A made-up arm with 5 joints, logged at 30 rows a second.
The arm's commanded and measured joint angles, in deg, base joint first. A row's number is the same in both.
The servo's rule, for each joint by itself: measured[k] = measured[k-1] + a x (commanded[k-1-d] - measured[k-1]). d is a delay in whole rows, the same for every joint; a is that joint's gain. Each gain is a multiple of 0.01, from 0.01 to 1. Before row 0 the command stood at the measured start. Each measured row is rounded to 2 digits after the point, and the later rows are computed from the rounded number. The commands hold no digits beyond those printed.
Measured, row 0: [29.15 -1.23 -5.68 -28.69 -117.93]
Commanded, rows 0 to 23: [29.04 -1.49 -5.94 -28.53 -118.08]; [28.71 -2.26 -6.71 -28.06 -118.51]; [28.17 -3.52 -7.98 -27.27 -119.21]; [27.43 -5.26 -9.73 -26.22 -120.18]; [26.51 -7.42 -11.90 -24.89 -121.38]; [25.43 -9.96 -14.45 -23.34 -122.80]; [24.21 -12.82 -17.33 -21.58 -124.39]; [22.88 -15.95 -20.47 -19.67 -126.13]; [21.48 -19.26 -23.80 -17.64 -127.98]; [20.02 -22.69 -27.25 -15.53 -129.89]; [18.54 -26.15 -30.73 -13.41 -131.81]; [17.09 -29.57 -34.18 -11.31 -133.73]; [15.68 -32.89 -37.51 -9.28 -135.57]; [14.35 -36.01 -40.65 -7.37 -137.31]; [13.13 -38.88 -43.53 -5.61 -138.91]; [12.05 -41.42 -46.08 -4.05 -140.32]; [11.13 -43.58 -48.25 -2.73 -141.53]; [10.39 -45.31 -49.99 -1.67 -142.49]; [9.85 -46.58 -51.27 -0.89 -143.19]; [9.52 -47.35 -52.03 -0.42 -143.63]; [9.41 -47.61 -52.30 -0.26 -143.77]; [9.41 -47.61 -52.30 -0.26 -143.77]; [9.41 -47.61 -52.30 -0.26 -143.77]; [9.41 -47.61 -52.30 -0.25 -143.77]
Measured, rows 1 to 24: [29.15 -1.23 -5.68 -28.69 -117.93]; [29.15 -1.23 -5.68 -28.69 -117.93]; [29.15 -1.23 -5.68 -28.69 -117.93]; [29.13 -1.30 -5.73 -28.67 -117.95]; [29.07 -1.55 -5.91 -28.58 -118.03]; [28.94 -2.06 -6.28 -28.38 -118.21]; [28.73 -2.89 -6.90 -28.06 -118.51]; [28.42 -4.07 -7.80 -27.58 -118.94]; [28.00 -5.60 -9.00 -26.94 -119.52]; [27.47 -7.48 -10.50 -26.14 -120.25]; [26.83 -9.68 -12.29 -25.17 -121.13]; [26.08 -12.17 -14.36 -24.04 -122.16]; [25.23 -14.91 -16.68 -22.76 -123.32]; [24.29 -17.83 -19.21 -21.36 -124.59]; [23.28 -20.88 -21.90 -19.85 -125.96]; [22.22 -24.00 -24.71 -18.26 -127.40]; [21.12 -27.12 -27.58 -16.63 -128.89]; [20.00 -30.18 -30.45 -14.98 -130.39]; [18.89 -33.10 -33.26 -13.34 -131.88]; [17.80 -35.82 -35.96 -11.75 -133.33]; [16.76 -38.29 -38.49 -10.24 -134.70]; [15.79 -40.45 -40.79 -8.84 -135.97]; [14.91 -42.24 -42.81 -7.58 -137.12]; [14.14 -43.64 -44.52 -6.48 -138.12]
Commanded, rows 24 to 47: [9.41 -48.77 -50.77 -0.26 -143.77]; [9.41 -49.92 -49.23 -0.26 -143.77]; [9.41 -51.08 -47.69 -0.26 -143.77]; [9.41 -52.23 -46.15 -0.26 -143.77]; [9.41 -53.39 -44.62 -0.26 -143.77]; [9.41 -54.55 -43.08 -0.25 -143.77]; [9.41 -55.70 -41.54 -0.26 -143.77]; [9.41 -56.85 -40.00 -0.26 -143.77]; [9.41 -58.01 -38.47 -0.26 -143.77]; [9.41 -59.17 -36.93 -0.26 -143.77]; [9.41 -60.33 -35.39 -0.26 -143.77]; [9.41 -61.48 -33.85 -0.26 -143.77]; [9.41 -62.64 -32.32 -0.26 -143.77]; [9.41 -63.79 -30.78 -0.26 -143.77]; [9.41 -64.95 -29.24 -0.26 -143.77]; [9.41 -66.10 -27.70 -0.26 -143.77]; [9.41 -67.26 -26.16 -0.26 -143.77]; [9.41 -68.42 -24.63 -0.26 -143.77]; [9.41 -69.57 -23.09 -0.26 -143.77]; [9.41 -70.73 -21.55 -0.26 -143.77]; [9.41 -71.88 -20.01 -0.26 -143.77]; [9.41 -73.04 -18.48 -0.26 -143.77]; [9.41 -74.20 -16.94 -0.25 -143.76]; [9.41 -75.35 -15.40 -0.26 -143.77]
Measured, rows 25 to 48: [13.48 -44.67 -45.92 -5.55 -138.97]; [12.91 -45.43 -47.07 -4.76 -139.69]; [12.42 -46.00 -48.01 -4.08 -140.30]; [12.00 -46.72 -48.51 -3.51 -140.82]; [11.64 -47.55 -48.64 -3.02 -141.26]; [11.33 -48.47 -48.47 -2.61 -141.64]; [11.06 -49.45 -48.05 -2.26 -141.96]; [10.83 -50.47 -47.43 -1.96 -142.23]; [10.63 -51.53 -46.65 -1.70 -142.46]; [10.46 -52.61 -45.73 -1.48 -142.66]; [10.31 -53.71 -44.70 -1.30 -142.83]; [10.18 -54.83 -43.58 -1.14 -142.97]; [10.07 -55.96 -42.38 -1.01 -143.09]; [9.98 -57.10 -41.12 -0.90 -143.19]; [9.90 -58.24 -39.81 -0.80 -143.28]; [9.83 -59.38 -38.46 -0.72 -143.35]; [9.77 -60.53 -37.08 -0.65 -143.41]; [9.72 -61.68 -35.67 -0.59 -143.46]; [9.68 -62.83 -34.24 -0.54 -143.51]; [9.64 -63.98 -32.79 -0.50 -143.55]; [9.61 -65.13 -31.32 -0.46 -143.58]; [9.58 -66.28 -29.84 -0.43 -143.61]; [9.56 -67.44 -28.35 -0.40 -143.63]; [9.54 -68.59 -26.85 -0.38 -143.65]
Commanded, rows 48 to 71: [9.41 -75.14 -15.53 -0.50 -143.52]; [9.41 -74.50 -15.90 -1.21 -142.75]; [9.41 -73.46 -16.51 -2.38 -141.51]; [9.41 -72.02 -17.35 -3.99 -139.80]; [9.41 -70.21 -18.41 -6.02 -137.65]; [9.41 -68.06 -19.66 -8.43 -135.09]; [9.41 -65.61 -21.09 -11.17 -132.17]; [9.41 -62.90 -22.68 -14.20 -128.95]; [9.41 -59.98 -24.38 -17.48 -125.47]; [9.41 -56.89 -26.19 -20.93 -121.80]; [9.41 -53.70 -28.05 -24.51 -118.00]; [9.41 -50.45 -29.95 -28.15 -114.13]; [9.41 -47.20 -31.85 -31.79 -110.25]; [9.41 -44.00 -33.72 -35.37 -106.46]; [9.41 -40.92 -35.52 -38.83 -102.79]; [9.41 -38.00 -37.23 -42.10 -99.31]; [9.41 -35.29 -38.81 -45.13 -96.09]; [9.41 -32.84 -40.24 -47.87 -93.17]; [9.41 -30.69 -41.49 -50.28 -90.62]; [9.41 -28.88 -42.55 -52.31 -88.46]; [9.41 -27.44 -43.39 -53.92 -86.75]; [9.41 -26.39 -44.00 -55.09 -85.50]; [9.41 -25.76 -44.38 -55.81 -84.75]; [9.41 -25.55 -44.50 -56.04 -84.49]
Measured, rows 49 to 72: [9.52 -69.75 -25.34 -0.36 -143.67]; [9.50 -70.91 -23.83 -0.34 -143.68]; [9.49 -72.06 -22.31 -0.33 -143.69]; [9.48 -72.86 -21.09 -0.36 -143.66]; [9.47 -73.29 -20.16 -0.49 -143.52]; [9.46 -73.33 -19.50 -0.77 -143.22]; [9.45 -72.99 -19.11 -1.25 -142.71]; [9.44 -72.27 -18.98 -1.97 -141.95]; [9.44 -71.18 -19.10 -2.94 -140.92]; [9.44 -69.73 -19.46 -4.17 -139.61]; [9.44 -67.95 -20.04 -5.67 -138.01]; [9.44 -65.88 -20.82 -7.44 -136.13]; [9.44 -63.54 -21.79 -9.46 -133.98]; [9.44 -60.98 -22.92 -11.72 -131.58]; [9.44 -58.24 -24.19 -14.18 -128.96]; [9.44 -55.37 -25.57 -16.82 -126.15]; [9.44 -52.41 -27.04 -19.60 -123.20]; [9.44 -49.42 -28.57 -22.48 -120.14]; [9.44 -46.45 -30.13 -25.42 -117.02]; [9.44 -43.55 -31.69 -28.38 -113.88]; [9.44 -40.77 -33.23 -31.30 -110.77]; [9.44 -38.15 -34.72 -34.15 -107.75]; [9.44 -35.74 -36.13 -36.87 -104.86]; [9.44 -33.58 -37.44 -39.43 -102.14]
